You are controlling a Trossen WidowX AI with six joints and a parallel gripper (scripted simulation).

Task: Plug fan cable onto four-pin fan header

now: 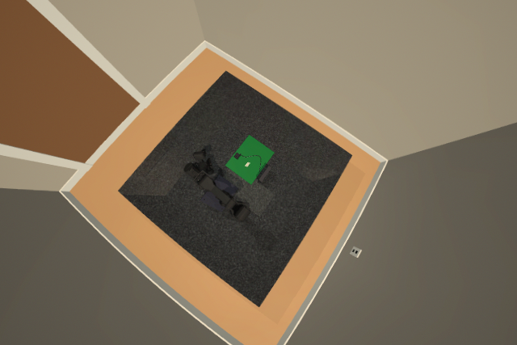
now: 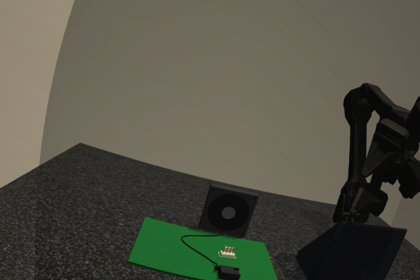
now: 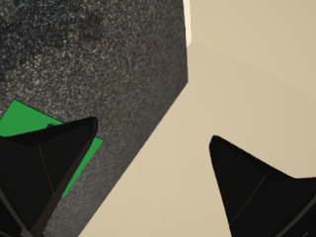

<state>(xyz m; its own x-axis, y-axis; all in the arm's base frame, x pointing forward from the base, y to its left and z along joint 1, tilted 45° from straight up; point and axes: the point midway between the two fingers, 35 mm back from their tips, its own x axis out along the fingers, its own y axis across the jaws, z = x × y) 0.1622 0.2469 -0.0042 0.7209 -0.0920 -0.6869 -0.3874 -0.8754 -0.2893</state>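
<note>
Now: the black fan plug 12 cm ahead of my gripper tip, 13 cm to the right of it and 24 cm below it. From my gripper tip the other things lie so: cream four-pin header 11 cm ahead, 23 cm to the right, 25 cm below; then green board 16 cm ahead, 23 cm to the right, 26 cm below; then black fan 10 cm ahead, 37 cm to the right, 19 cm below.
</note>
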